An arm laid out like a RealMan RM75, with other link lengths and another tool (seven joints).
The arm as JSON. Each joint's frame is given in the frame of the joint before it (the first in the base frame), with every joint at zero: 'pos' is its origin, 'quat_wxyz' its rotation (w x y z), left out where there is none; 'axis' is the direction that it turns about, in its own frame. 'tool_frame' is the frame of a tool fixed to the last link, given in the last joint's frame.
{
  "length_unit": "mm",
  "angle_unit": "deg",
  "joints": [
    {
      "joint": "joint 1",
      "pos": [
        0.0,
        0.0,
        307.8
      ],
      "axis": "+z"
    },
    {
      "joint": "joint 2",
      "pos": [
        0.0,
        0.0,
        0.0
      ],
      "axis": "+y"
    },
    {
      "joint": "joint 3",
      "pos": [
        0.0,
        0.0,
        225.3
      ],
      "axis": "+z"
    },
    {
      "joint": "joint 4",
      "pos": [
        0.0,
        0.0,
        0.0
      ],
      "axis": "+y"
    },
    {
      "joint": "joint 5",
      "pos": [
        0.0,
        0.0,
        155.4
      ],
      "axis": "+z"
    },
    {
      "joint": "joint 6",
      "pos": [
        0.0,
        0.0,
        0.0
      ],
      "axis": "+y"
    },
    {
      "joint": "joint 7",
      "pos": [
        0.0,
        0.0,
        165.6
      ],
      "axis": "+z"
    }
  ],
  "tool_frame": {
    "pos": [
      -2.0,
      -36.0,
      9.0
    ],
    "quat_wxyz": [
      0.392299,
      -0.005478,
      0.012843,
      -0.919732
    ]
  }
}
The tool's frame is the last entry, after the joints.
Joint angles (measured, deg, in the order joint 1, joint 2, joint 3, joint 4, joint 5, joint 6, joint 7), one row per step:
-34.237 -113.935 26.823 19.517 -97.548 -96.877 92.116
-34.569 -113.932 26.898 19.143 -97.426 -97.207 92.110
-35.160 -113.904 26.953 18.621 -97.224 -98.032 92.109
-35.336 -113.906 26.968 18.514 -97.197 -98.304 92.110
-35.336 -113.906 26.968 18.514 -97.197 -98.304 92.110
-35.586 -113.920 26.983 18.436 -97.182 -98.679 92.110
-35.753 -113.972 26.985 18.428 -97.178 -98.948 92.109
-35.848 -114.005 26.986 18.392 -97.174 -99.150 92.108
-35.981 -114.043 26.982 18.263 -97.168 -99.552 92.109
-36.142 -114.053 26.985 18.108 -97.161 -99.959 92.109
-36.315 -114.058 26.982 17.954 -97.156 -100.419 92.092
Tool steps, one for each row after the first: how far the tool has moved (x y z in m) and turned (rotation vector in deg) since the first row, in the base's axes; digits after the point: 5 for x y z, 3 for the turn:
0.00252 -0.00013 -0.00150 -0.433 -0.211 -0.534
0.00756 -0.00064 -0.00325 -1.050 -0.591 -1.737
0.00920 -0.00081 -0.00358 -1.185 -0.712 -2.136
0.00920 -0.00081 -0.00358 -1.185 -0.712 -2.136
0.01158 -0.00097 -0.00383 -1.314 -0.863 -2.717
0.01334 -0.00115 -0.00408 -1.387 -0.985 -3.137
0.01444 -0.00139 -0.00431 -1.459 -1.090 -3.410
0.01615 -0.00202 -0.00473 -1.615 -1.318 -3.870
0.01795 -0.00258 -0.00506 -1.779 -1.538 -4.355
0.01991 -0.00322 -0.00531 -1.954 -1.782 -4.895

